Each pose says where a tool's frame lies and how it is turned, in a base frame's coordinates. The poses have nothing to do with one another.
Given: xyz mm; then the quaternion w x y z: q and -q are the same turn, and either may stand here.
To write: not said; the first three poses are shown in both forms.
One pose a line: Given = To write
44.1 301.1 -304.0 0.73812 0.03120 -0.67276 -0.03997 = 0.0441 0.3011 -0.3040 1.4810 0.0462 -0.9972 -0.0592
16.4 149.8 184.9 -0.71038 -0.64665 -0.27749 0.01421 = 0.0164 0.1498 0.1849 1.5615 0.9188 0.3943 -0.0202
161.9 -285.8 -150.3 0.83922 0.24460 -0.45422 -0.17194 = 0.1619 -0.2858 -0.1503 1.1499 0.4498 -0.8353 -0.3162
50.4 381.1 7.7 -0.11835 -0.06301 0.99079 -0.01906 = 0.0504 0.3811 0.0077 2.9043 0.0635 -0.9978 0.0192
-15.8 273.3 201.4 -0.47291 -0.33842 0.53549 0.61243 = -0.0158 0.2733 0.2014 2.1564 0.3841 -0.6077 -0.6951
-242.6 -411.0 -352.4 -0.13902 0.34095 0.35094 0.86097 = -0.2426 -0.4110 -0.3524 2.8626 -0.3443 -0.3544 -0.8694
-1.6 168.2 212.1 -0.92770 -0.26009 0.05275 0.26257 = -0.0016 0.1682 0.2121 0.7652 0.6967 -0.1413 -0.7033
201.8 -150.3 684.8 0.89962 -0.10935 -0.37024 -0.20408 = 0.2018 -0.1503 0.6848 0.9038 -0.2504 -0.8479 -0.4674
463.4 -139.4 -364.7 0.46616 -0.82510 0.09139 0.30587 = 0.4634 -0.1394 -0.3647 2.1717 -0.9326 0.1033 0.3457
